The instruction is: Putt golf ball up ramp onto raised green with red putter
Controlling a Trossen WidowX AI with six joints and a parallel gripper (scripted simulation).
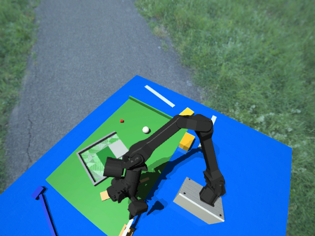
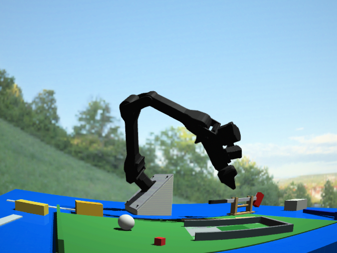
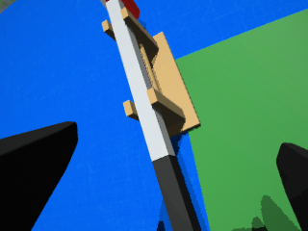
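Right now the red putter is 40 mm behind my gripper tip, 80 mm to the left of it and 70 mm below it. Also, from my gripper tip: wooden rack (40 mm behind, 100 mm to the left, 100 mm below); then blue putter (330 mm ahead, 190 mm to the left, 120 mm below); then tan paddle (90 mm ahead, 80 mm to the right, 120 mm below).
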